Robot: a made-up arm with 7 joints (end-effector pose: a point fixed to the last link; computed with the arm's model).
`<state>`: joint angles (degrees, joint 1 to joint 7).
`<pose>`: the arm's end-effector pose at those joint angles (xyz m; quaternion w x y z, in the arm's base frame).
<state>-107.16 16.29 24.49 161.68 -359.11 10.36 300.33</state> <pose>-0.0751 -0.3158 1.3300 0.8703 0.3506 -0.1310 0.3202</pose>
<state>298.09 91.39 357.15 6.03 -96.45 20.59 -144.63</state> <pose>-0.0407 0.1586 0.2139 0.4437 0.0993 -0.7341 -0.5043</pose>
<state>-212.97 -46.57 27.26 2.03 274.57 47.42 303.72</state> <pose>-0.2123 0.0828 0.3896 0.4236 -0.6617 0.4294 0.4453</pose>
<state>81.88 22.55 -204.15 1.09 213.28 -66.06 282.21</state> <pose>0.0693 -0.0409 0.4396 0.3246 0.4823 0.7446 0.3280</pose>
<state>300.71 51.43 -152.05 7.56 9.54 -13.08 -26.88</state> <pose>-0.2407 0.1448 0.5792 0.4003 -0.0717 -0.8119 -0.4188</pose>
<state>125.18 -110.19 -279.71 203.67 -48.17 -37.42 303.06</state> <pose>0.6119 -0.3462 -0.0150 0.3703 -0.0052 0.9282 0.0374</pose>
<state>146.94 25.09 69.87 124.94 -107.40 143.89 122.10</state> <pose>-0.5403 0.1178 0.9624 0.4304 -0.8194 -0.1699 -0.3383</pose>
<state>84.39 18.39 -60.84 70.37 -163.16 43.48 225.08</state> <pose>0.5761 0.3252 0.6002 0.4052 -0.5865 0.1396 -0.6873</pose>
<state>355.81 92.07 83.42 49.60 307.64 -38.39 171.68</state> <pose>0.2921 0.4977 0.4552 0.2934 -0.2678 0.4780 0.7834</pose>
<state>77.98 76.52 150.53 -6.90 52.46 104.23 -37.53</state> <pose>0.0891 -0.1046 0.4253 0.4493 -0.6029 0.3894 -0.5319</pose>
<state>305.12 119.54 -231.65 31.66 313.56 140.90 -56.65</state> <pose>0.2530 0.0712 0.4082 0.1362 -0.1140 -0.9794 0.0956</pose>
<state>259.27 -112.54 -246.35 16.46 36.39 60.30 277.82</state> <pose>0.1725 -0.2025 0.3274 0.3580 0.6975 0.0650 -0.6173</pose>
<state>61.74 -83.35 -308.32 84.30 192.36 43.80 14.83</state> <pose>-0.6205 -0.1270 0.8379 0.5343 -0.2466 -0.3237 0.7408</pose>
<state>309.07 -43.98 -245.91 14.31 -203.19 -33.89 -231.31</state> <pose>0.1274 0.0395 0.3633 0.4137 0.3497 0.7757 -0.3237</pose>
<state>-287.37 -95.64 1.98 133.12 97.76 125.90 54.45</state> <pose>-0.3987 -0.7094 0.5837 0.4608 -0.2865 -0.8161 -0.1990</pose>
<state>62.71 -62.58 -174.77 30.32 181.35 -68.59 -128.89</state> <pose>-0.0406 -0.1211 0.2708 0.4318 -0.0976 0.6298 0.6383</pose>
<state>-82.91 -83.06 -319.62 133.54 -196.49 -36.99 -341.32</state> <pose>0.1513 0.6538 0.8181 0.7797 -0.1887 0.1798 -0.5693</pose>
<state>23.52 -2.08 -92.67 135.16 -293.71 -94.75 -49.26</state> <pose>-0.0701 -0.1931 1.1127 0.5511 -0.4416 -0.4576 0.5403</pose>
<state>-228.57 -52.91 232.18 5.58 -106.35 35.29 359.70</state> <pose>0.0714 0.1487 0.2147 0.1576 -0.5474 -0.8211 0.0364</pose>
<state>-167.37 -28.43 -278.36 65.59 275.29 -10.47 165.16</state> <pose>0.2880 -0.5189 0.6290 0.1551 0.2788 -0.7782 0.5409</pose>
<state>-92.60 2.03 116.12 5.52 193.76 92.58 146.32</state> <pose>0.2954 0.0974 0.3199 0.1379 0.6148 0.2220 0.7441</pose>
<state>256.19 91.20 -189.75 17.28 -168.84 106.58 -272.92</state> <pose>0.0883 -0.0517 0.7980 0.1583 0.1489 -0.3142 0.9241</pose>
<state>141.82 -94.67 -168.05 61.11 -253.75 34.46 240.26</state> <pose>0.1917 -0.0081 -0.1921 0.4207 -0.8686 0.2610 0.0202</pose>
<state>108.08 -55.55 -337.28 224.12 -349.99 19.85 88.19</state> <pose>0.4318 -0.7248 0.4541 0.6918 0.6403 -0.0165 0.3333</pose>
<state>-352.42 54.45 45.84 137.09 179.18 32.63 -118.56</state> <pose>0.8219 0.3795 0.6972 0.7374 -0.3755 0.3483 -0.4404</pose>
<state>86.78 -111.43 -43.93 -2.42 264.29 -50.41 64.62</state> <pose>-0.0492 -0.0451 0.5768 0.8090 -0.0721 -0.4076 -0.4173</pose>
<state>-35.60 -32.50 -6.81 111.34 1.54 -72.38 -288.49</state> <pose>-0.1610 0.0689 1.1919 0.2452 0.2054 -0.2350 -0.9179</pose>
